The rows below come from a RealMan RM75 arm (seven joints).
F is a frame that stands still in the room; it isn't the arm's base.
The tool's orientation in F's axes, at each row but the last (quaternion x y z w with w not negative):
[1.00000 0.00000 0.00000 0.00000]
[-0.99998 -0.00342 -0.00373 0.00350]
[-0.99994 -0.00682 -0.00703 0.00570]
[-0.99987 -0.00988 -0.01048 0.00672]
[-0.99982 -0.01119 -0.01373 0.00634]
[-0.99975 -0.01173 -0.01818 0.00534]
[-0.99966 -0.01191 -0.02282 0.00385]
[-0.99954 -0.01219 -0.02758 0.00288]
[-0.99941 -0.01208 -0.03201 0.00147]
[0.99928 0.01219 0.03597 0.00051]
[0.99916 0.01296 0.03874 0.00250]
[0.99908 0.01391 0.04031 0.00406]
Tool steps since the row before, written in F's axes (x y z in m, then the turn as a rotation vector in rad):
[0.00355 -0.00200 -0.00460 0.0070 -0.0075 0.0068]
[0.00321 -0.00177 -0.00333 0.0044 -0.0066 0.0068]
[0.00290 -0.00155 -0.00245 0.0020 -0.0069 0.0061]
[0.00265 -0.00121 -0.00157 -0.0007 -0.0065 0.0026]
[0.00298 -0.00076 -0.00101 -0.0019 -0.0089 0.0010]
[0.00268 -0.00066 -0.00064 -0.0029 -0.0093 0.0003]
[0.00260 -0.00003 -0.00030 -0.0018 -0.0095 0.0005]
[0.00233 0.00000 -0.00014 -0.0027 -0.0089 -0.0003]
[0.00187 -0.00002 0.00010 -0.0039 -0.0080 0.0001]
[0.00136 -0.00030 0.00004 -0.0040 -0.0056 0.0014]
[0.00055 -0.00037 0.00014 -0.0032 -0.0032 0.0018]
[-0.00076 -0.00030 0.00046 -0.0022 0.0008 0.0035]
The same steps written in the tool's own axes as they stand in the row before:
[0.00355 0.00200 0.00460 0.0070 0.0075 -0.0068]
[0.00317 0.00182 0.00334 0.0044 0.0066 -0.0068]
[0.00284 0.00162 0.00247 0.0020 0.0069 -0.0062]
[0.00259 0.00128 0.00161 -0.0008 0.0064 -0.0027]
[0.00293 0.00084 0.00108 -0.0021 0.0088 -0.0012]
[0.00264 0.00073 0.00073 -0.0031 0.0092 -0.0005]
[0.00258 0.00009 0.00042 -0.0020 0.0095 -0.0007]
[0.00232 0.00006 0.00027 -0.0029 0.0088 0.0001]
[0.00187 0.00007 0.00002 -0.0041 0.0079 -0.0004]
[0.00135 0.00033 0.00006 -0.0040 0.0055 -0.0017]
[0.00055 0.00038 -0.00010 -0.0031 0.0031 -0.0020]
[-0.00073 0.00028 -0.00052 -0.0019 -0.0008 -0.0037]

